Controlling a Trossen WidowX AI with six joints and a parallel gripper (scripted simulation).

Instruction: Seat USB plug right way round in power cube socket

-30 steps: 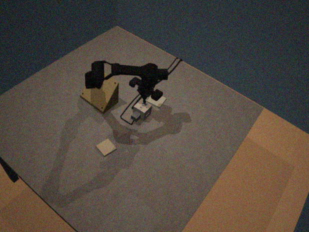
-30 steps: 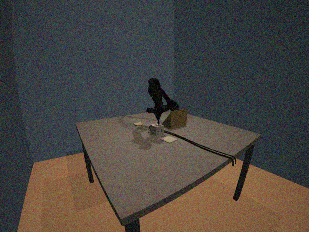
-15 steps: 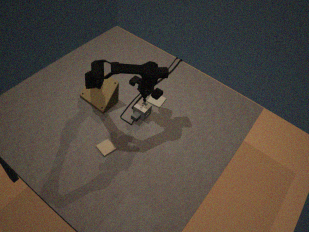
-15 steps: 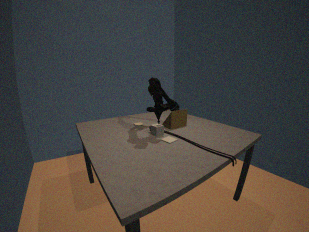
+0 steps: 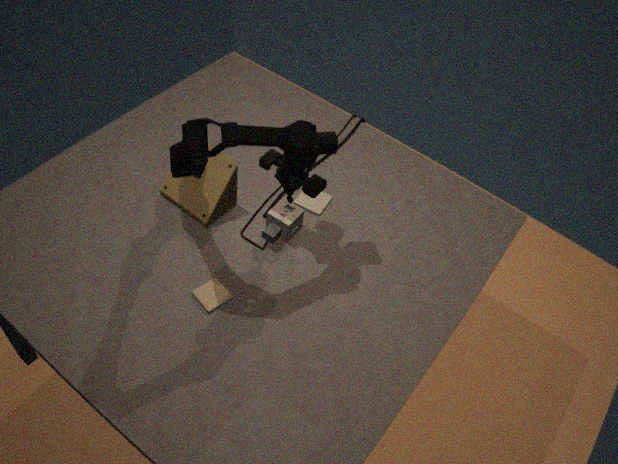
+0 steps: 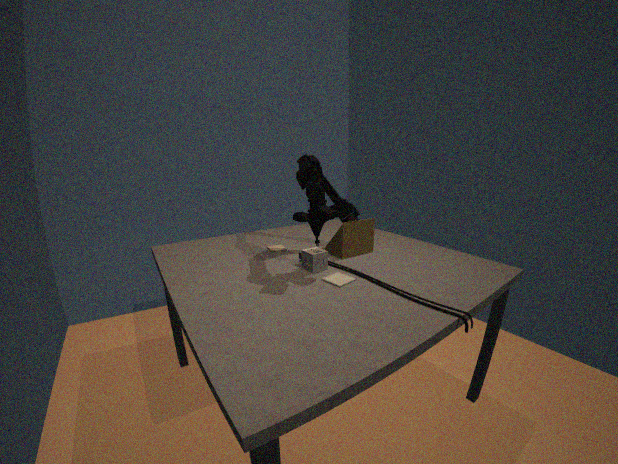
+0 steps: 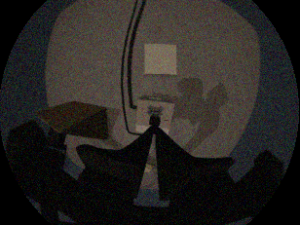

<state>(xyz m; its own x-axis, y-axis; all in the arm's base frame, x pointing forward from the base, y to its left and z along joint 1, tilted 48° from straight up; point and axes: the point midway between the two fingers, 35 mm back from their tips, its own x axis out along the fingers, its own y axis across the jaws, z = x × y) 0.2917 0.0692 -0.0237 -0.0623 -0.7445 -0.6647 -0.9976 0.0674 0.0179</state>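
Now: gripper tip 20 mm above the USB plug. Also, from my gripper tip: flat white pad 140 mm to the left, 130 mm below.
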